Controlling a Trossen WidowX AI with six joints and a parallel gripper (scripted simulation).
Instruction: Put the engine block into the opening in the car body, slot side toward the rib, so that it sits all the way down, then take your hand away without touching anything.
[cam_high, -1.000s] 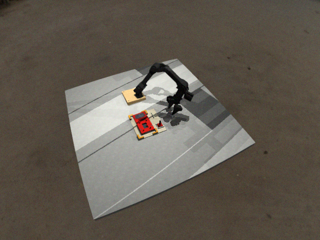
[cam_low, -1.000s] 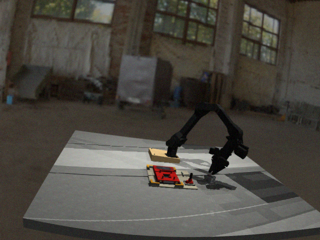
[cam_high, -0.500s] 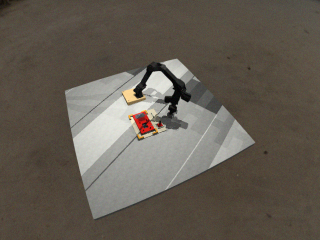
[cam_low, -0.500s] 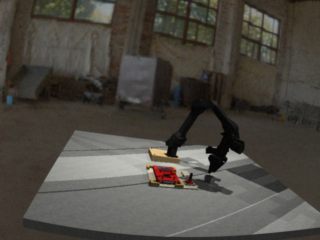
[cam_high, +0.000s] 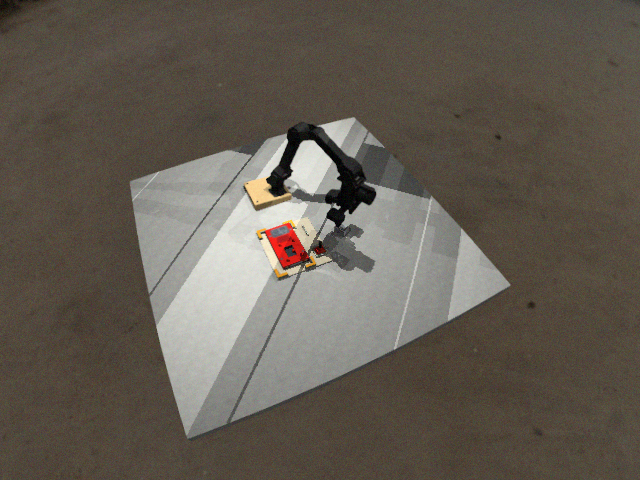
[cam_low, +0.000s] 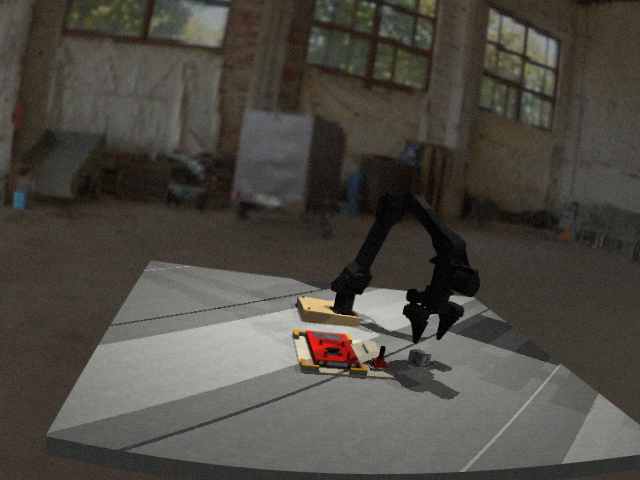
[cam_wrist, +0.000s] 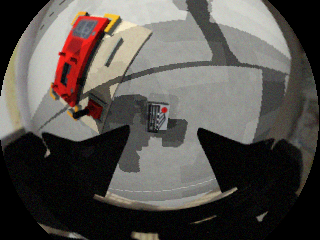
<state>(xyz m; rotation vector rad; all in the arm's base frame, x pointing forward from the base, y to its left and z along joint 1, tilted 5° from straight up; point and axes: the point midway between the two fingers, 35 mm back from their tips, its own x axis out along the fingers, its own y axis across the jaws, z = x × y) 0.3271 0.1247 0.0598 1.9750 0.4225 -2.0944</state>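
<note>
The engine block is 20 mm to the right of my gripper tip and 50 mm below it.
</note>
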